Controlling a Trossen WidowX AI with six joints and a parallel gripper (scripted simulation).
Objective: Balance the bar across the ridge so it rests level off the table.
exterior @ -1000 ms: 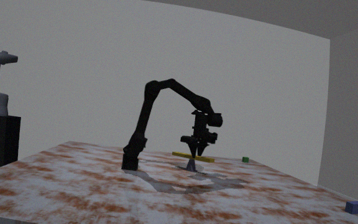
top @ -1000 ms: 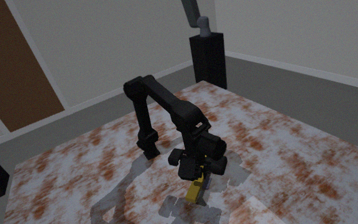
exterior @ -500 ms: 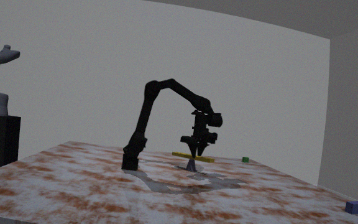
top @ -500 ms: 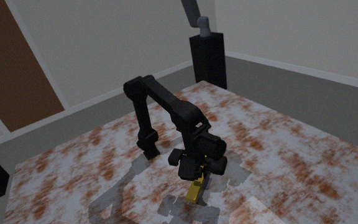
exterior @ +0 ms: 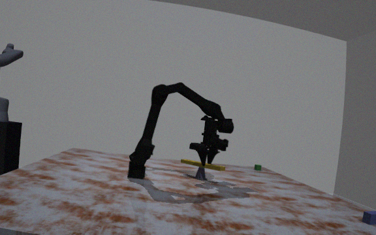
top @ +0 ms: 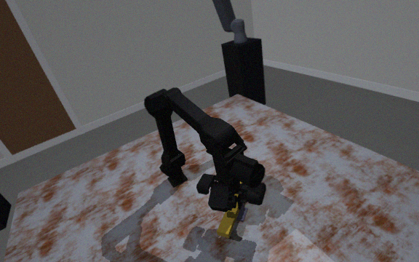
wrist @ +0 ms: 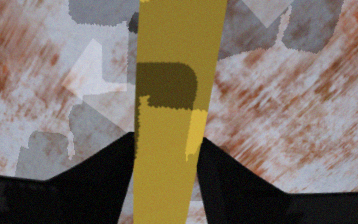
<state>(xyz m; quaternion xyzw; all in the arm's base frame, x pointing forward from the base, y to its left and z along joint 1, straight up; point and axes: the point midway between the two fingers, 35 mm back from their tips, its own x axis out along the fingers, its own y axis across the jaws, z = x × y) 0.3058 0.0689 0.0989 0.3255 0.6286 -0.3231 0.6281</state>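
Right now my gripper tip is 2 cm past the bar and 2 cm to the right of it. The rest, counted from my gripper tip: blue block: 43 cm ahead, 57 cm to the right, 5 cm below; green cube: 43 cm ahead, 43 cm to the left, 5 cm below.
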